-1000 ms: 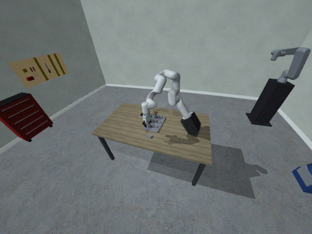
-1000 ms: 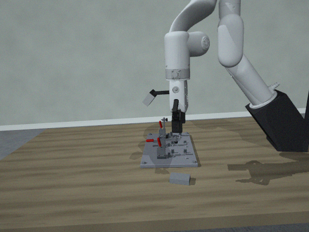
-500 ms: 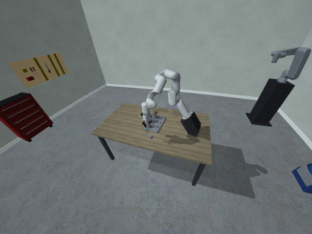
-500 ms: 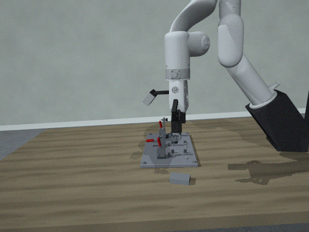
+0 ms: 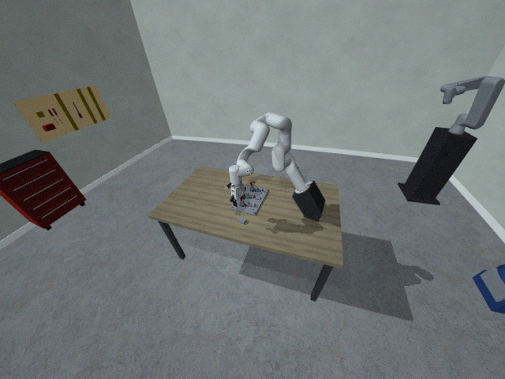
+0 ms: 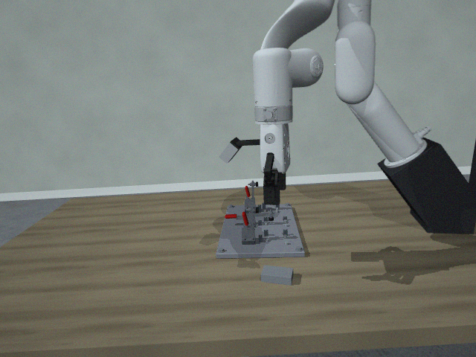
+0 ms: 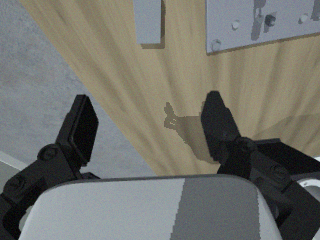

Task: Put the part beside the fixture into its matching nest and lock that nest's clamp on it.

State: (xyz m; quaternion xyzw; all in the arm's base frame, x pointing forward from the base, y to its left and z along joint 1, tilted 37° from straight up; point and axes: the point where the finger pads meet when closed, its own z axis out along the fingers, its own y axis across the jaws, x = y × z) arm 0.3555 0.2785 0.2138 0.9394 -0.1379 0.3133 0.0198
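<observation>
Now: hand 200 mm above the flat grey block. The rest, counted from my hand: grey fixture plate (270 mm to the right, 210 mm below, 10 mm ahead).
</observation>
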